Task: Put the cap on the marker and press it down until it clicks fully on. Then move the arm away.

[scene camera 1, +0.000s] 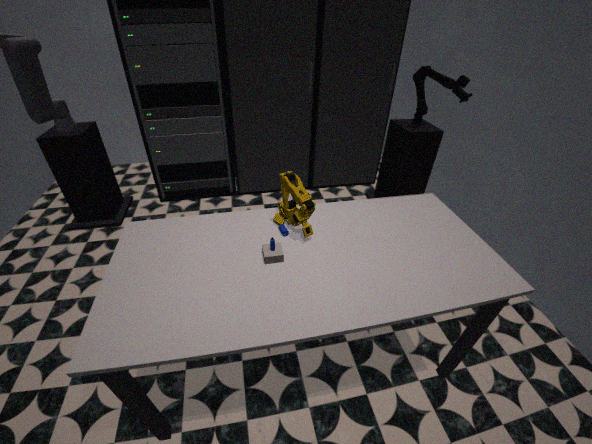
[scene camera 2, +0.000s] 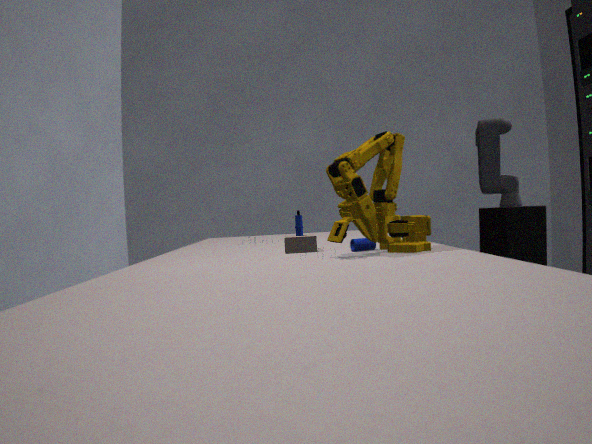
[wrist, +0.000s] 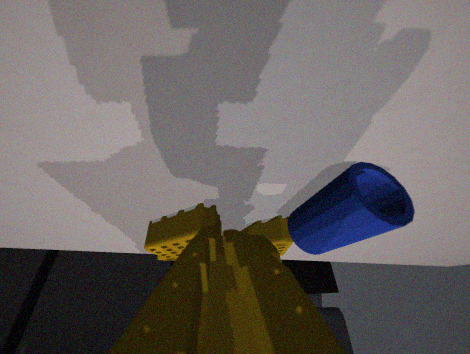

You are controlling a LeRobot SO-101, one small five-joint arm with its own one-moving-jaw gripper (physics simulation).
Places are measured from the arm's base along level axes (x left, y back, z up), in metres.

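Pixels of known places: hand, tool point: [scene camera 1: 296, 224] [scene camera 2: 374, 240] [wrist: 216, 238]; arm's base, link origin: [scene camera 1: 286, 223] [scene camera 2: 395, 250] [wrist: 233, 223].
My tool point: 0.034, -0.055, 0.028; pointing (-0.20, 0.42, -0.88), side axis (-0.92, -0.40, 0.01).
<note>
Ahead of a thing's pixels: the offset from my tool point to its top centre, as dx, dy, dz. Level surfaces: height alone.
The blue cap @(-0.060, -0.009, +0.000) [scene camera 1: 283, 230] [scene camera 2: 363, 244] [wrist: 350, 210] is a hollow cylinder lying on its side on the table near the arm's base, its open end facing away from the base. The blue marker @(-0.124, -0.144, +0.068) [scene camera 1: 272, 244] [scene camera 2: 299, 225] stands upright, dark tip up and uncapped, in a grey block @(-0.124, -0.144, +0.009) [scene camera 1: 273, 256] [scene camera 2: 300, 244]. The marker does not show in the wrist view. My gripper [scene camera 2: 374, 240] [wrist: 228, 233] is shut and empty, jaws together and pointing down close to the base. In the wrist view the cap lies to the right of the tips, apart from them.
The yellow arm [scene camera 1: 290, 192] [scene camera 2: 370, 150] is folded over its base at the back edge of the white table @(dz -0.028) [scene camera 1: 350, 280] [scene camera 2: 300, 350]. Behind the table stand a dark server rack [scene camera 1: 218, 100] and two pedestals [scene camera 1: 80, 170] [scene camera 1: 410, 155] bearing other arms.
</note>
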